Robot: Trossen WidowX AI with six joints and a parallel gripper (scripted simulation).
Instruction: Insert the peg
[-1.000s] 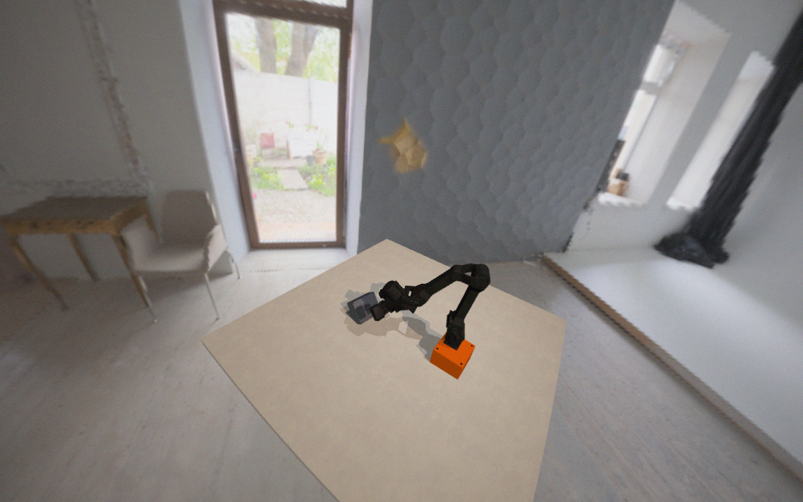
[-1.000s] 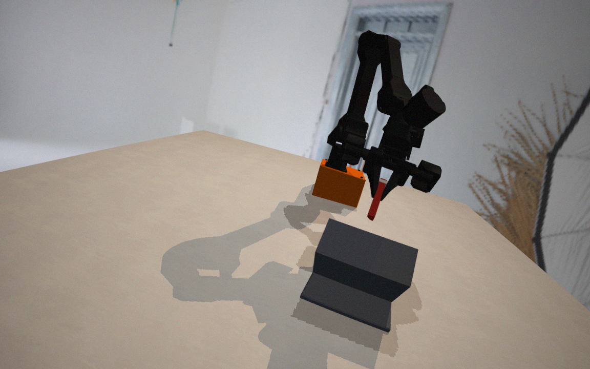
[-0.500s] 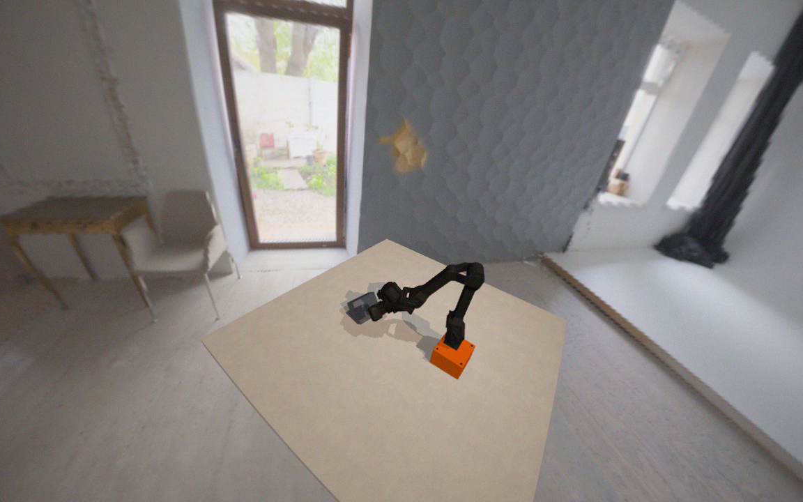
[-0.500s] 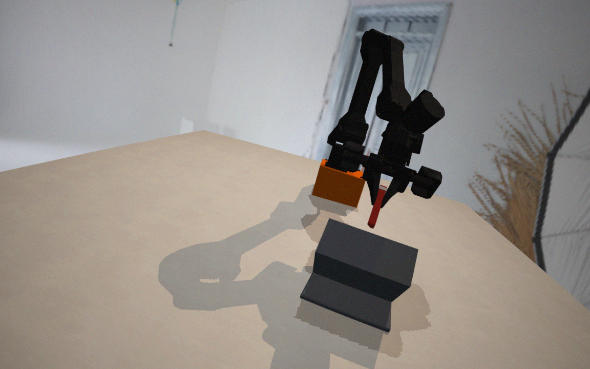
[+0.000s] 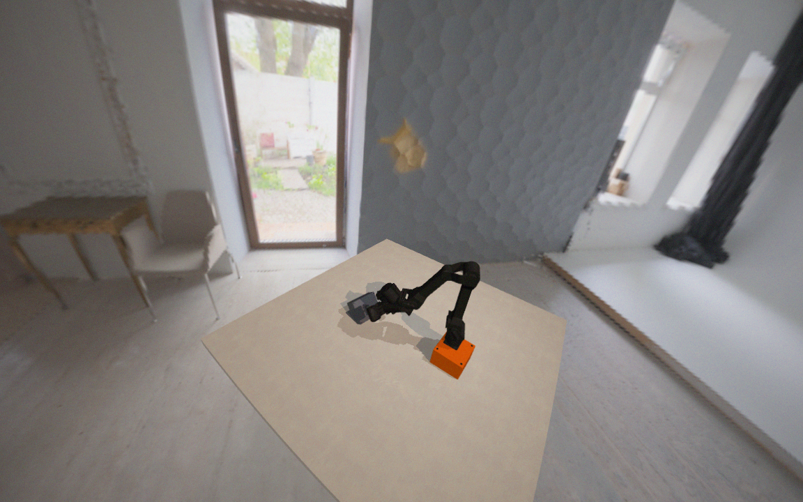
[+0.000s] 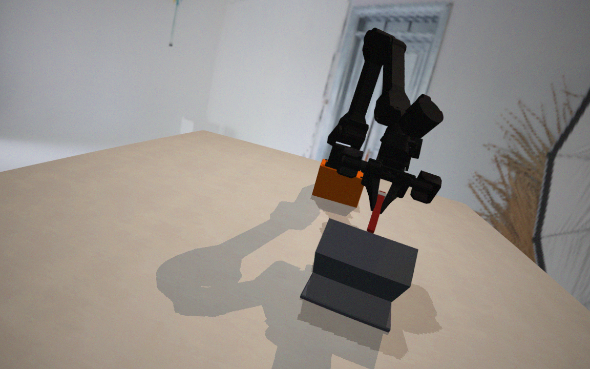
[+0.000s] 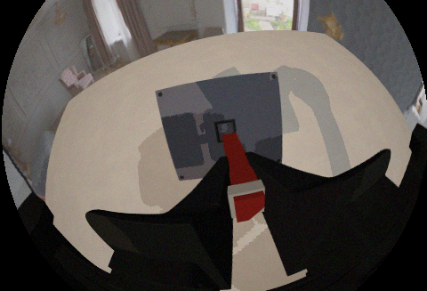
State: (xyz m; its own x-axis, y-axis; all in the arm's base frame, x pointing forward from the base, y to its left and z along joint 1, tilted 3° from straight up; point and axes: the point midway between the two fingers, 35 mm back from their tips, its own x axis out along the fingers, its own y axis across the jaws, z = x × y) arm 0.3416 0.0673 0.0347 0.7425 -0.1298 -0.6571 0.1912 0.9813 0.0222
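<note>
The sloped dark grey panel is 70 mm ahead of my gripper tip, 60 mm below it and 10 mm to the right of it. The rest, counted from my gripper tip: red peg: 10 mm behind, 10 mm above.
</note>
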